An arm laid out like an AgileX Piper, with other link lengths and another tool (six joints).
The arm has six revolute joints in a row. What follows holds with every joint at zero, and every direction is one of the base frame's.
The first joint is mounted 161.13 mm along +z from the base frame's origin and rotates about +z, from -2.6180 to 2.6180 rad.
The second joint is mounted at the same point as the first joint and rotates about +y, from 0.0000 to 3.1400 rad.
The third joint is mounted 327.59 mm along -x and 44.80 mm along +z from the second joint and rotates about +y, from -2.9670 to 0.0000 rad.
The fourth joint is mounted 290.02 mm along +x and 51.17 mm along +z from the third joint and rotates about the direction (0.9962, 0, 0.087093), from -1.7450 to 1.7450 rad.
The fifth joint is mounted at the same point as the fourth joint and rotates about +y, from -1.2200 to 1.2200 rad.
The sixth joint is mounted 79.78 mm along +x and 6.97 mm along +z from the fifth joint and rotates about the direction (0.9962, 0, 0.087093), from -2.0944 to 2.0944 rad.
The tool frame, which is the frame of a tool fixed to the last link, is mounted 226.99 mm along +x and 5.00 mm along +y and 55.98 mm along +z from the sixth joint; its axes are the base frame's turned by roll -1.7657, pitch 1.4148 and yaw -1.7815 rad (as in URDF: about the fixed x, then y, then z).
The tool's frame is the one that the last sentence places.
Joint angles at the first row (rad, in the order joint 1, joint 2, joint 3, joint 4, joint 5, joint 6):
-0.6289 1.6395 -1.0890 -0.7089 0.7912 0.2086
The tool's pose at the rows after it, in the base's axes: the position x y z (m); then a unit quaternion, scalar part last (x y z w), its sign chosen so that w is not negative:
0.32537 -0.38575 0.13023 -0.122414 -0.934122 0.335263 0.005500
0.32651 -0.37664 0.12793 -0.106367 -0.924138 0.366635 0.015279
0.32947 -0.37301 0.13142 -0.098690 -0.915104 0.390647 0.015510
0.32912 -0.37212 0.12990 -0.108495 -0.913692 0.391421 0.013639
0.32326 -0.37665 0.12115 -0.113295 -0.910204 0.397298 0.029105
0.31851 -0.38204 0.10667 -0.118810 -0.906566 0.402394 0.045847
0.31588 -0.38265 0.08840 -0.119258 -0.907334 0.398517 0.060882
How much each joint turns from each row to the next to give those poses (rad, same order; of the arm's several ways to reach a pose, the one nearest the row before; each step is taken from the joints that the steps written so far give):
0.0673 0.0000 0.0592 -0.1343 0.0098 0.1333
0.0657 0.0000 0.0541 -0.1233 0.0264 0.1228
0.0417 0.0000 0.0292 -0.0829 0.0214 0.0853
0.0078 0.0048 0.0045 -0.0081 0.0065 0.0362
0.0011 0.0301 0.0020 -0.0254 0.0203 0.0343
0.0001 0.0472 0.0013 -0.0321 0.0151 0.0497
0.0000 0.0452 0.0000 -0.0083 0.0021 0.0256

